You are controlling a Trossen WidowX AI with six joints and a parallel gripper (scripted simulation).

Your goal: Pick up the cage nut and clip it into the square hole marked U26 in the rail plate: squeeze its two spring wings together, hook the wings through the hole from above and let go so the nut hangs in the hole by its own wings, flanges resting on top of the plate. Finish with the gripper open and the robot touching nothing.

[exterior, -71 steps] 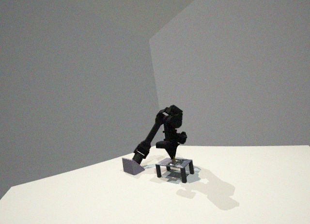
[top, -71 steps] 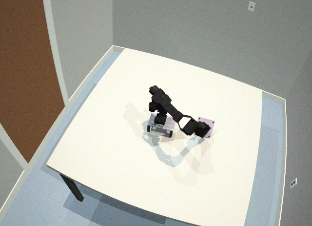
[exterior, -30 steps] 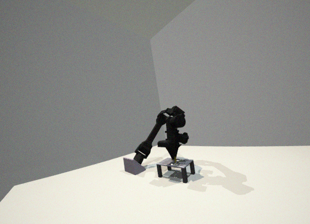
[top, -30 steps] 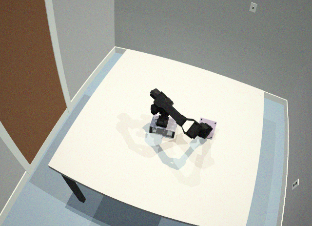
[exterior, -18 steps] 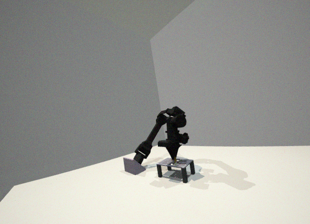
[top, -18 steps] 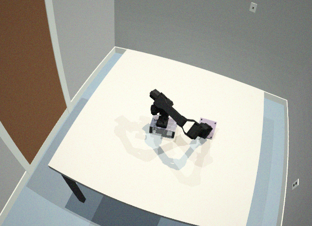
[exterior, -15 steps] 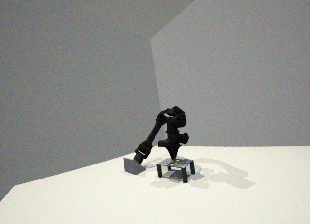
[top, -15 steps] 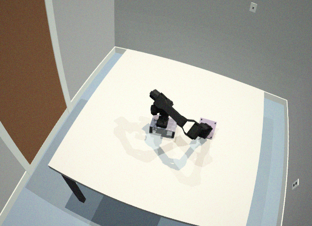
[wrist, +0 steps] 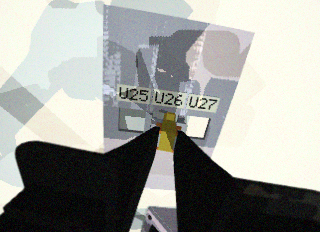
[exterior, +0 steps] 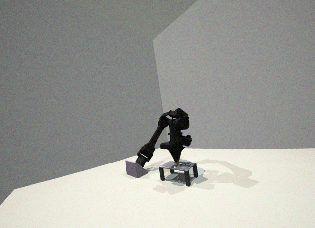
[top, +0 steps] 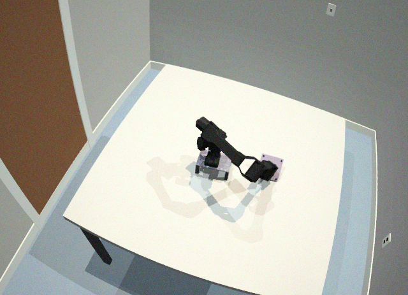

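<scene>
Right now my gripper tip is 10 mm above the yellow cage nut.
</scene>
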